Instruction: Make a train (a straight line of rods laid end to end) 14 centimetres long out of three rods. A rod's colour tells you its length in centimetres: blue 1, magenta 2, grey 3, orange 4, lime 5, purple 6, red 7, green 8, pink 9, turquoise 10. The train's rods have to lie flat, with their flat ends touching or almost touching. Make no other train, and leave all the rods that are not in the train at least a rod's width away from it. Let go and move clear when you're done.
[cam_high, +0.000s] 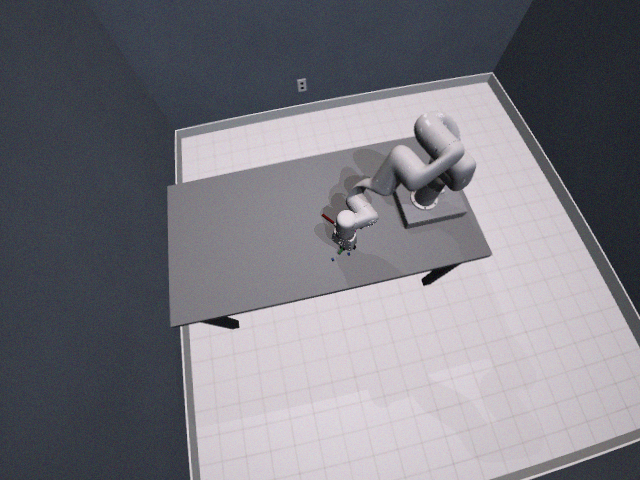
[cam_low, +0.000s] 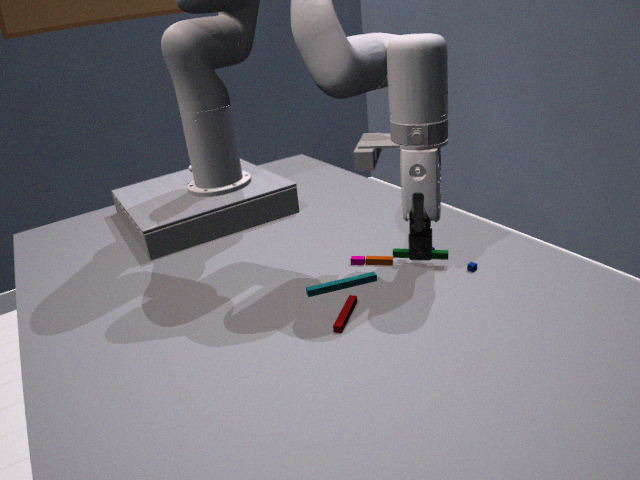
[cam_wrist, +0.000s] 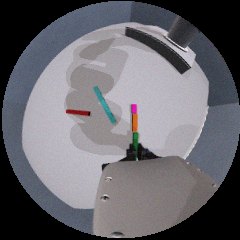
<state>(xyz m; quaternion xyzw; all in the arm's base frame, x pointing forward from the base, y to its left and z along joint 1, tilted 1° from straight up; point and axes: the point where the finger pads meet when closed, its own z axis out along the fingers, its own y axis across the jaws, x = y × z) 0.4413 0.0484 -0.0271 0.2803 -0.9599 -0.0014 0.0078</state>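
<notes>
My gripper is now 20 mm above the green rod. Round my hand: turquoise rod (50 mm behind, 120 mm to the right, 30 mm below); orange rod (50 mm behind, 30 mm to the right, 30 mm below); magenta rod (80 mm behind, 50 mm to the right, 30 mm below).
</notes>
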